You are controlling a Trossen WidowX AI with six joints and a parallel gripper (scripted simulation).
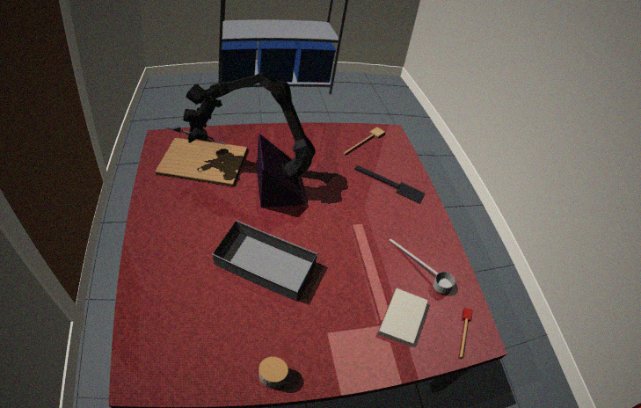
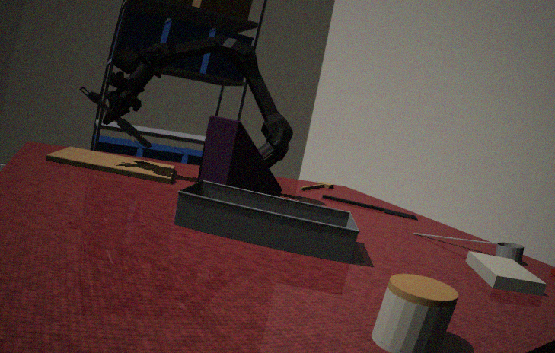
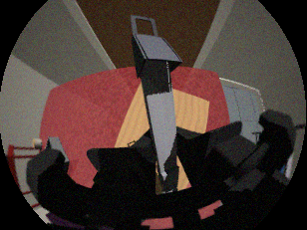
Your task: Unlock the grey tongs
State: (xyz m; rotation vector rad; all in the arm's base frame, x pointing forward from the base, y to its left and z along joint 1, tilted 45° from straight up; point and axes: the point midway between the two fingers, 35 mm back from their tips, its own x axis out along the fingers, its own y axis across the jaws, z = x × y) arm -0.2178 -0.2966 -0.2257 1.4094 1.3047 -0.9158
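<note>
My gripper tip is now 11 cm above the wooden board and 5 cm to the right of it. Also, from my gripper tip: lidded canister 96 cm ahead, 19 cm to the left, 8 cm below; then roasting tin 56 cm ahead, 24 cm to the left, 8 cm below; then black spatula 84 cm to the left, 24 cm ahead, 11 cm below.
</note>
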